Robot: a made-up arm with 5 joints. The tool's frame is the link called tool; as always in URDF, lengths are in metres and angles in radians.
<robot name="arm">
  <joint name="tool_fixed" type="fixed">
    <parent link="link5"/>
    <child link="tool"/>
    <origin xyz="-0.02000 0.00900 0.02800" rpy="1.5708 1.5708 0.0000"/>
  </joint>
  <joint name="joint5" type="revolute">
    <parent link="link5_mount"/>
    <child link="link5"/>
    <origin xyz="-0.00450 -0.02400 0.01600" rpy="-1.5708 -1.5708 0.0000"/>
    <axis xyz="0 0 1"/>
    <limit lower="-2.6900" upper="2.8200"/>
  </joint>
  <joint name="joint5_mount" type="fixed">
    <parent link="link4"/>
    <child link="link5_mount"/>
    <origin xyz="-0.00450 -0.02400 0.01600"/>
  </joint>
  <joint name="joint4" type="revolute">
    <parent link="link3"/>
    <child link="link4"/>
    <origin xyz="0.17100 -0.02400 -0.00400" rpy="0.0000 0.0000 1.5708"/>
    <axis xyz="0 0 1"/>
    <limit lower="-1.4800" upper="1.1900"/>
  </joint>
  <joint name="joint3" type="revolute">
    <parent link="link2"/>
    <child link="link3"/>
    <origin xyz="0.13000 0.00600 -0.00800" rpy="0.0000 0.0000 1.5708"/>
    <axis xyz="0 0 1"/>
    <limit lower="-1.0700" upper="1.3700"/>
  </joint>
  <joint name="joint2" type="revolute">
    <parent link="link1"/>
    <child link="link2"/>
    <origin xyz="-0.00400 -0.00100 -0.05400" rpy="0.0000 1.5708 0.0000"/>
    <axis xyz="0 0 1"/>
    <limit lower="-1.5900" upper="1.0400"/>
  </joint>
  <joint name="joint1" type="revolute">
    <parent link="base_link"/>
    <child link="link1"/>
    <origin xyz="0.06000 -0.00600 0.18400" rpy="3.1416 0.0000 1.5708"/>
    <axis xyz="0 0 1"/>
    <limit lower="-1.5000" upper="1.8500"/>
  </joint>
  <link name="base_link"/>
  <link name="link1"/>
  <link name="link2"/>
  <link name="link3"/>
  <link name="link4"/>
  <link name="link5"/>
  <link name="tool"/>
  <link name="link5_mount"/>
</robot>
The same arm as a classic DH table. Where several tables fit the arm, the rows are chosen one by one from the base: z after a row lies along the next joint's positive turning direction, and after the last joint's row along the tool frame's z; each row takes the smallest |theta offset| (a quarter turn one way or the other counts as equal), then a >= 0, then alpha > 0; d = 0 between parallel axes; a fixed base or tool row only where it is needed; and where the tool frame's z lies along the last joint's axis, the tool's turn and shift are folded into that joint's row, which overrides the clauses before.
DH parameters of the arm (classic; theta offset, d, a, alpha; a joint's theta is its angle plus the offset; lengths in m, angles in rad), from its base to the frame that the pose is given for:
base (fixed): -0.0997 0.0000 0.0603 3.1416
joint1: -0.0997 -0.2380 -0.0010 1.5708
joint2: -1.5247 0.0000 0.1301 0.0000
joint3: 1.3852 0.0000 0.1727 0.0000
joint4: -1.4314 0.0160 0.0090 1.5708
joint5: -1.5708 -0.0200 0.0200 -1.5708
tool (fixed): 1.5708 -0.0090 0.0000 0.0000
Joint limits (rad, base to tool): -1.5000..1.8500 -1.5900..1.0400 -1.0700..1.3700 -1.4800..1.1900 -2.6900..2.8200

